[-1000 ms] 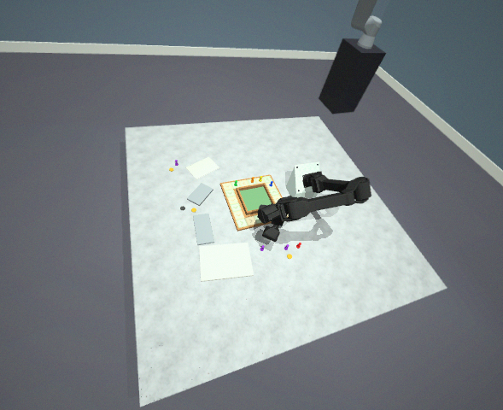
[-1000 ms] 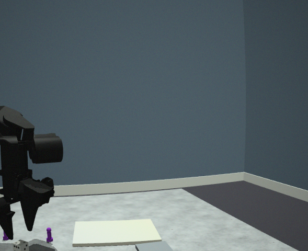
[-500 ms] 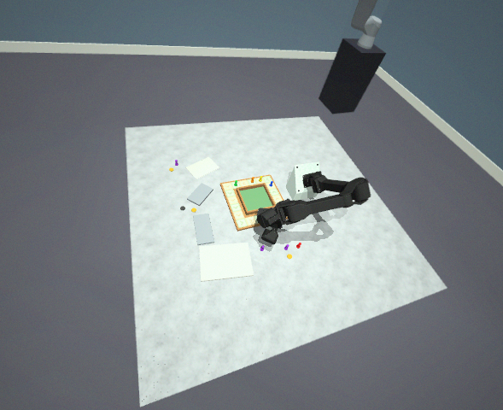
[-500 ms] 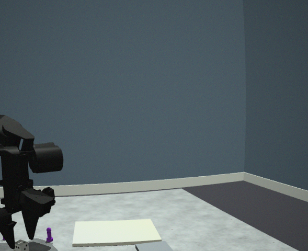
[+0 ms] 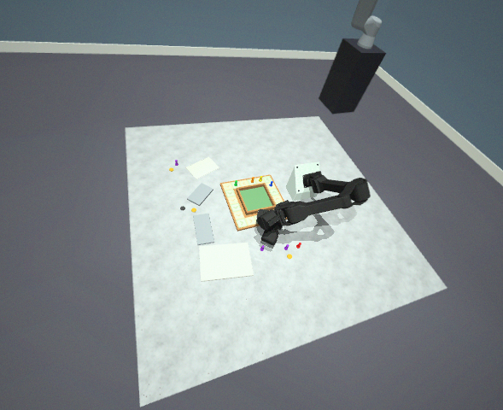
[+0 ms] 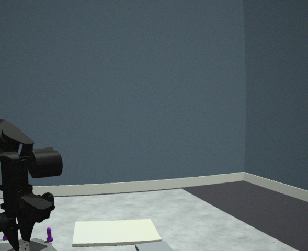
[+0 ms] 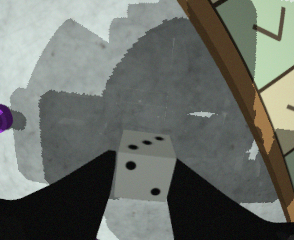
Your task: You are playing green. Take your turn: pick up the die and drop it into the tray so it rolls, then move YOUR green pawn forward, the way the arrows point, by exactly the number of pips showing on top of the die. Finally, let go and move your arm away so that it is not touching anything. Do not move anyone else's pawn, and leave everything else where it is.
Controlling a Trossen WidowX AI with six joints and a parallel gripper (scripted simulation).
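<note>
Now: gripper tip 10 mm past the green tray and 200 mm to the left of it. Also, from my gripper tip: die right at my gripper tip; cream sheet 230 mm ahead, 60 mm to the left, 10 mm below.
</note>
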